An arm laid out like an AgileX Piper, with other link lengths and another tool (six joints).
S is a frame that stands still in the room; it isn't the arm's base.
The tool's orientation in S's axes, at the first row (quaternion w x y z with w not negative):
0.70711, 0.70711, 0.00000, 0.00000
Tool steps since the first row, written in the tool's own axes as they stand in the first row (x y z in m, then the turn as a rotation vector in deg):
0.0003, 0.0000, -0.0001, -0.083, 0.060, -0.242
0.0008, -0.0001, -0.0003, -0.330, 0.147, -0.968
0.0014, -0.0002, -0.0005, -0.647, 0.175, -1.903
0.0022, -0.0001, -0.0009, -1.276, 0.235, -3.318
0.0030, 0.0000, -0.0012, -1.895, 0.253, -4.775
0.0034, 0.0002, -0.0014, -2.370, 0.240, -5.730
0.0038, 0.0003, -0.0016, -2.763, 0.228, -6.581
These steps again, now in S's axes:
0.0003, 0.0001, 0.0000, -0.083, 0.242, 0.060
0.0008, 0.0003, -0.0001, -0.330, 0.968, 0.147
0.0014, 0.0005, -0.0002, -0.647, 1.903, 0.175
0.0022, 0.0009, -0.0001, -1.276, 3.318, 0.235
0.0030, 0.0012, 0.0000, -1.895, 4.775, 0.253
0.0034, 0.0014, 0.0002, -2.370, 5.730, 0.240
0.0038, 0.0016, 0.0003, -2.763, 6.581, 0.228

